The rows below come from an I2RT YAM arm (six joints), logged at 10 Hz.
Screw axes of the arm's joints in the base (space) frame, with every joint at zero. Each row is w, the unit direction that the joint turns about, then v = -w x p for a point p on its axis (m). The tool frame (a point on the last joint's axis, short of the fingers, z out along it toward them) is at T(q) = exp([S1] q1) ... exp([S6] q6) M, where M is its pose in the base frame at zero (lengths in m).
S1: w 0 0 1 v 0 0 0
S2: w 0 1 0 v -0.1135 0 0.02
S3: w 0 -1 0 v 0.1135 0 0.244
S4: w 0 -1 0 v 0.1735 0 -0.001
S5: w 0 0 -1 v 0 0.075 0
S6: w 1 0 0 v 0 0.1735 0
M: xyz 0.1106 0 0.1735 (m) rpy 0 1.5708 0 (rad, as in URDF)
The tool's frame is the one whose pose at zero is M.
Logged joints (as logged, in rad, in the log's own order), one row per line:
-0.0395 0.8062 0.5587 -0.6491 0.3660 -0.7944
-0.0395 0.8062 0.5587 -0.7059 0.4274 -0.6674
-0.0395 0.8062 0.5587 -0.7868 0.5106 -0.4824
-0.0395 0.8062 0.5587 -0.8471 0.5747 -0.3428
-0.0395 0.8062 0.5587 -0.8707 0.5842 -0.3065
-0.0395 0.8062 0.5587 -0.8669 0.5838 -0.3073
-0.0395 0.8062 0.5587 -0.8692 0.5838 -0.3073
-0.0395 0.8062 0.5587 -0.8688 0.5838 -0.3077
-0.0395 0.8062 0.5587 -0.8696 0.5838 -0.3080
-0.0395 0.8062 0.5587 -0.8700 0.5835 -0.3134
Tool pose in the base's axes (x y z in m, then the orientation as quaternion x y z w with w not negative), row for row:
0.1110 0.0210 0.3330 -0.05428 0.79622 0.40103 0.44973
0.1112 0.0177 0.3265 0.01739 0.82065 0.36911 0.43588
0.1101 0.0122 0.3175 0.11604 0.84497 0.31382 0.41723
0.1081 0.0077 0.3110 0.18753 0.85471 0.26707 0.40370
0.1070 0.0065 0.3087 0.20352 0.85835 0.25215 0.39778
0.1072 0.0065 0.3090 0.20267 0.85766 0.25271 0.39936
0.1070 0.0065 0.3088 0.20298 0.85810 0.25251 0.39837
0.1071 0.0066 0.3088 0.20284 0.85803 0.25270 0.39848
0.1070 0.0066 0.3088 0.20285 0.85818 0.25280 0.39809
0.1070 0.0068 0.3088 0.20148 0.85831 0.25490 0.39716
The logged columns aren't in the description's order. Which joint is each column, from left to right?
Columns, left to right: q1, q3, q2, q4, q6, q5.
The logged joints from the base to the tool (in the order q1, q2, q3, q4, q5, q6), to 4 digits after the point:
-0.0395 0.5587 0.8062 -0.6491 -0.7944 0.3660
-0.0395 0.5587 0.8062 -0.7059 -0.6674 0.4274
-0.0395 0.5587 0.8062 -0.7868 -0.4824 0.5106
-0.0395 0.5587 0.8062 -0.8471 -0.3428 0.5747
-0.0395 0.5587 0.8062 -0.8707 -0.3065 0.5842
-0.0395 0.5587 0.8062 -0.8669 -0.3073 0.5838
-0.0395 0.5587 0.8062 -0.8692 -0.3073 0.5838
-0.0395 0.5587 0.8062 -0.8688 -0.3077 0.5838
-0.0395 0.5587 0.8062 -0.8696 -0.3080 0.5838
-0.0395 0.5587 0.8062 -0.8700 -0.3134 0.5835

